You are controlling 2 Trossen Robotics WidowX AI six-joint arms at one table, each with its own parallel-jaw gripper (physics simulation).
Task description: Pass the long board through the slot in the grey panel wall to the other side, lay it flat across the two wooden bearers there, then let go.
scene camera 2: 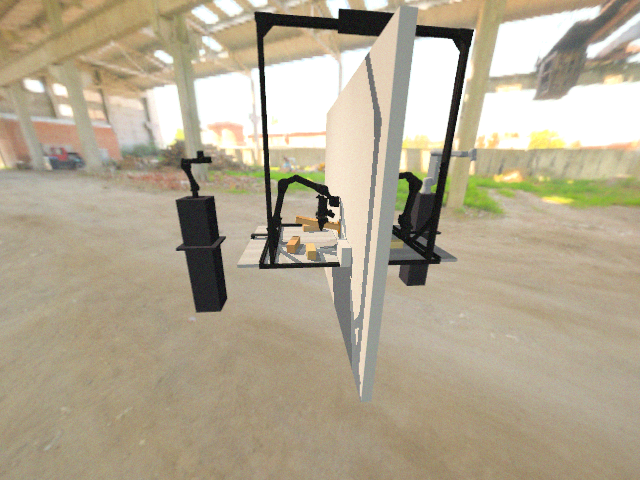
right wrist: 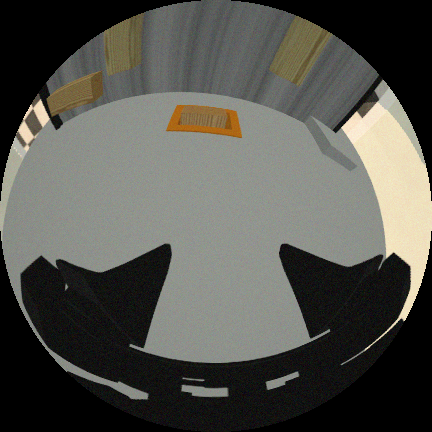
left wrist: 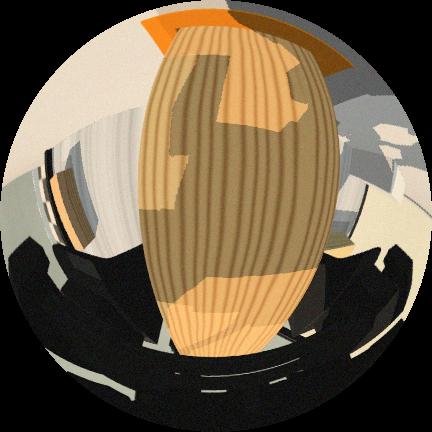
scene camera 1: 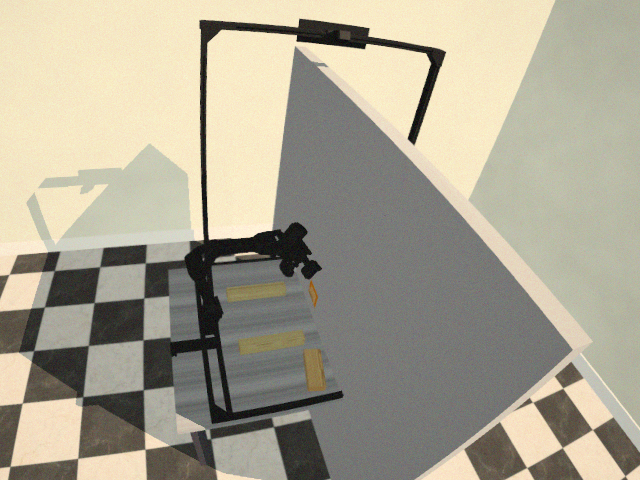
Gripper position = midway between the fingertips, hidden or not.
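My right gripper [scene camera 1: 316,261] is open and holding nothing, and you'd find that gripper [right wrist: 227,250] in the right wrist view too. My left gripper [left wrist: 224,232] is there as well. Then there's an orange-framed slot [left wrist: 163,33], and the right wrist view has the slot [right wrist: 232,128] too. I can also see a grey panel wall [left wrist: 120,77].
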